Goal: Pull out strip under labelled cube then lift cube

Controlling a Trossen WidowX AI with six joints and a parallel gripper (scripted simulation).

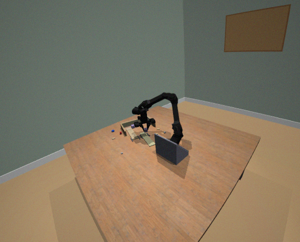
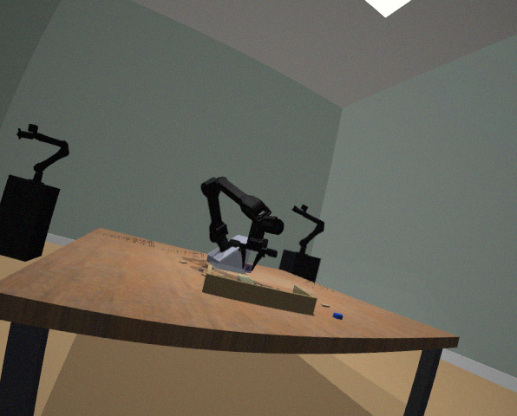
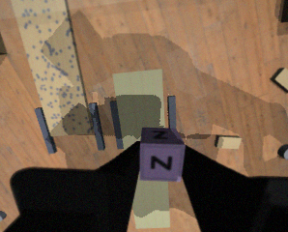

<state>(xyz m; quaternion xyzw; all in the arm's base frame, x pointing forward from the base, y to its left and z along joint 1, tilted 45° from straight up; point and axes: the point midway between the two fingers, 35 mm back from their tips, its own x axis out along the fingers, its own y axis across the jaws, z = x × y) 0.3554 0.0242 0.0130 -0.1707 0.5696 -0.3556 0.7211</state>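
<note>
The small tan block lies 80 mm to the right of my gripper tip, 50 mm below it and 50 mm behind it. From my gripper tip the other things lie so: red piece (210 mm ahead, 170 mm to the left, 40 mm below); then small blue piece (320 mm ahead, 210 mm to the left, 50 mm below).
</note>
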